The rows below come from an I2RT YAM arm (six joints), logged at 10 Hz.
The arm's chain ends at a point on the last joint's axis. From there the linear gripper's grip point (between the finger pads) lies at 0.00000 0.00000 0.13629 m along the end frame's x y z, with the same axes.
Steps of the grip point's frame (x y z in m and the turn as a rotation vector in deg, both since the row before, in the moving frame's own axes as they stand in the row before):
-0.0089 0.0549 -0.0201 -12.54 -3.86 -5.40
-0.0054 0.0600 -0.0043 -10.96 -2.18 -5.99
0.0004 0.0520 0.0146 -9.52 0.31 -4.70
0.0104 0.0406 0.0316 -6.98 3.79 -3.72
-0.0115 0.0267 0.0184 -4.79 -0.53 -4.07
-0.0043 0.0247 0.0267 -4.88 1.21 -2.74
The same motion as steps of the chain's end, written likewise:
-0.0012 0.0249 -0.0165 -12.54 -3.86 -5.40
-0.0016 0.0339 -0.0017 -10.96 -2.18 -5.99
-0.0013 0.0295 0.0165 -9.52 0.31 -4.70
0.0009 0.0244 0.0329 -6.98 3.79 -3.72
-0.0106 0.0153 0.0189 -4.79 -0.53 -4.07
-0.0075 0.0132 0.0272 -4.88 1.21 -2.74

